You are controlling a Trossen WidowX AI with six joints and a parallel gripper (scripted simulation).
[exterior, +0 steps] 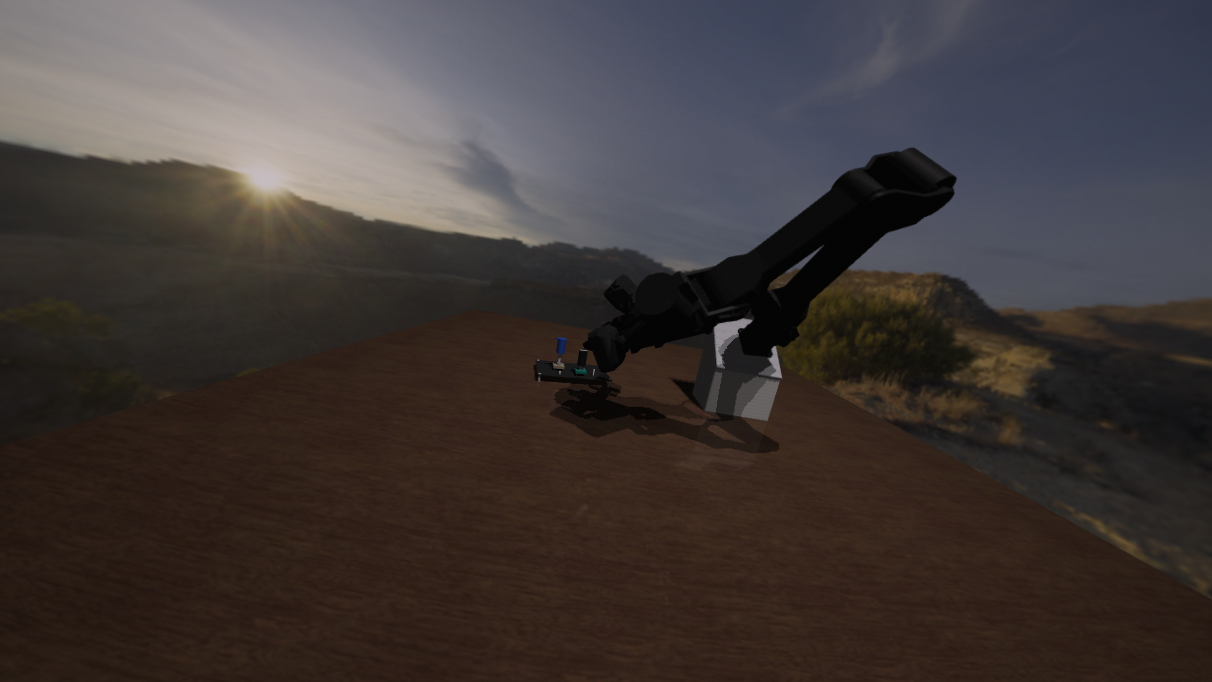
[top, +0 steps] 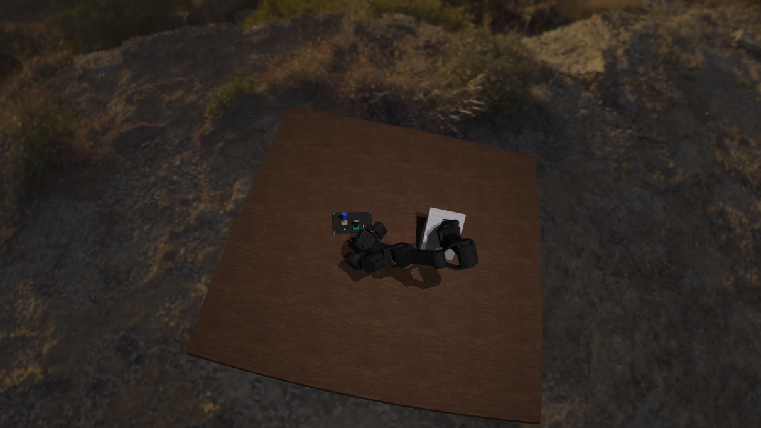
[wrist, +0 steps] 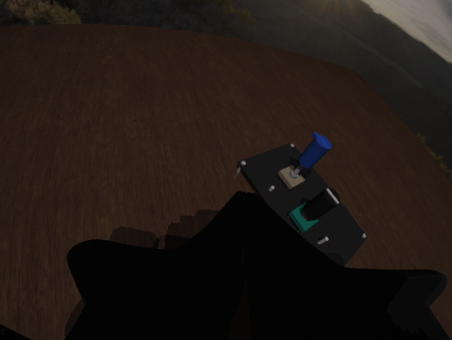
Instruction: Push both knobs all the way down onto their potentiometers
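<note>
Right now my gripper tip is 11 cm to the left of the black knob and 5 cm above it. Also, from my gripper tip: blue knob: 5 cm ahead, 12 cm to the right, 4 cm below.
</note>
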